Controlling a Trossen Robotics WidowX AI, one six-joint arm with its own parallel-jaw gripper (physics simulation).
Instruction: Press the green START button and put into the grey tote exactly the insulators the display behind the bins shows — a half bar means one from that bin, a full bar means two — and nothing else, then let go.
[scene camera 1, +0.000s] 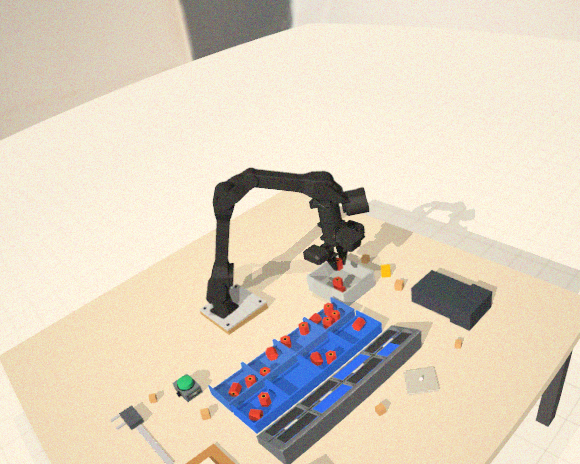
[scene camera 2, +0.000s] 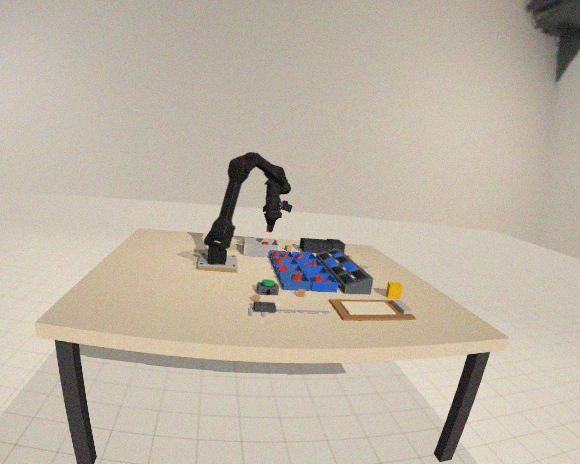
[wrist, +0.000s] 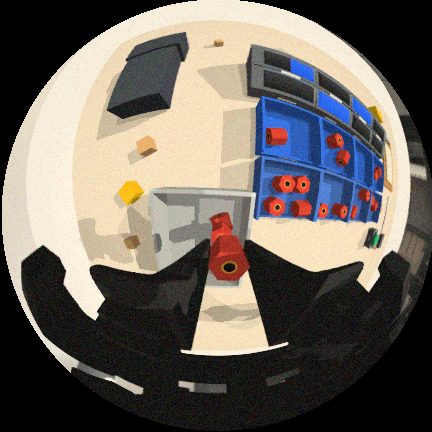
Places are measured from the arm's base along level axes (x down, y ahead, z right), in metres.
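Pixels of known places: gripper, fingertip midpoint: (scene camera 1: 339, 267) (scene camera 2: 270, 231) (wrist: 226, 244); arm's base, link origin: (scene camera 1: 224, 308) (scene camera 2: 216, 261).
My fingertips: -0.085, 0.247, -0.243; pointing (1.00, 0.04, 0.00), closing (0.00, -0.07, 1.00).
Observation:
For each thing: its middle in the pictures, then the offset to it from my fingertips, as dx, dy, dz. "spot": a spot on its surface instead.
- red insulator, body centre: (wrist: 227, 256) (scene camera 1: 337, 264) (scene camera 2: 269, 228) -0.009, -0.006, +0.000
- grey tote, body centre: (wrist: 201, 238) (scene camera 1: 340, 280) (scene camera 2: 260, 247) +0.081, -0.034, -0.033
- green START button, body centre: (scene camera 1: 186, 385) (scene camera 2: 267, 286) (wrist: 372, 238) +0.087, -0.098, +0.506
- dark stepped block, body centre: (wrist: 149, 67) (scene camera 1: 450, 297) (scene camera 2: 322, 246) +0.080, +0.284, -0.121
- yellow cube, body centre: (wrist: 130, 191) (scene camera 1: 385, 271) +0.095, +0.044, -0.151
- caliper, body centre: (scene camera 1: 140, 437) (scene camera 2: 290, 310) (wrist: 385, 223) +0.098, -0.066, +0.685
- wooden frame, surface spot: (scene camera 2: 338, 310) spot: +0.102, +0.081, +0.676
My gripper (scene camera 1: 338, 262) (scene camera 2: 270, 228) (wrist: 226, 244) is shut on a red insulator (scene camera 1: 339, 265) (scene camera 2: 269, 230) (wrist: 229, 257), held above the grey tote (scene camera 1: 320, 290) (scene camera 2: 252, 248) (wrist: 202, 191). Red insulators (scene camera 1: 338, 283) (wrist: 220, 218) lie in the tote, partly hidden in the wrist view by the held one. Blue bins (scene camera 1: 298, 371) (scene camera 2: 296, 286) (wrist: 302, 127) hold more red insulators. The display (scene camera 1: 350, 399) (scene camera 2: 361, 286) (wrist: 256, 75) shows one half blue bar at the tote end and two full blue bars; other windows are dark. The green START button (scene camera 1: 186, 382) (scene camera 2: 268, 283) (wrist: 375, 240) is away from the gripper.
A dark stepped block (scene camera 1: 450, 300) (scene camera 2: 315, 245) (wrist: 145, 82) stands beyond the tote. A yellow cube (scene camera 1: 386, 270) (wrist: 131, 192) and small wooden cubes (scene camera 1: 399, 285) (wrist: 146, 145) lie near it. A caliper (scene camera 1: 131, 417) (scene camera 2: 264, 307) and a wooden frame (scene camera 2: 338, 310) lie past the bins' other end.

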